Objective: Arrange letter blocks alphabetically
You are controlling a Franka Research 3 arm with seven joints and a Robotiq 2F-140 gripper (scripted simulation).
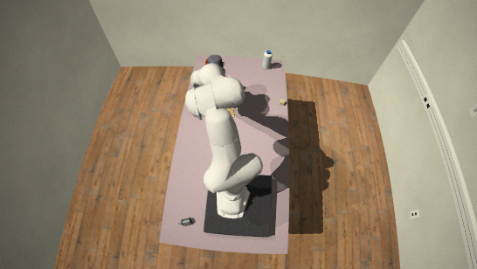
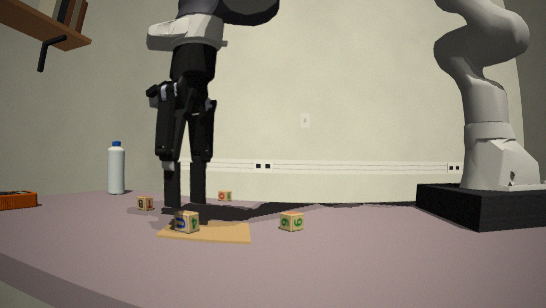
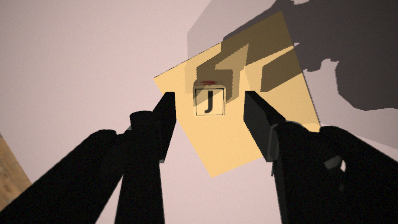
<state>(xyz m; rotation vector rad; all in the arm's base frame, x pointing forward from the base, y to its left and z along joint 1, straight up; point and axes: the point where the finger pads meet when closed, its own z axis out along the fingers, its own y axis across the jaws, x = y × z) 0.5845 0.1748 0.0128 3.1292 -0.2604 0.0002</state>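
The tan mat is 70 mm below my hand, 30 mm to the right of it and 20 mm behind it. Round my hand: small dark object 790 mm behind, 70 mm to the left, 60 mm below; then white bottle 450 mm ahead, 310 mm to the right, 10 mm above; then block 180 mm ahead, 140 mm to the right, 60 mm below.
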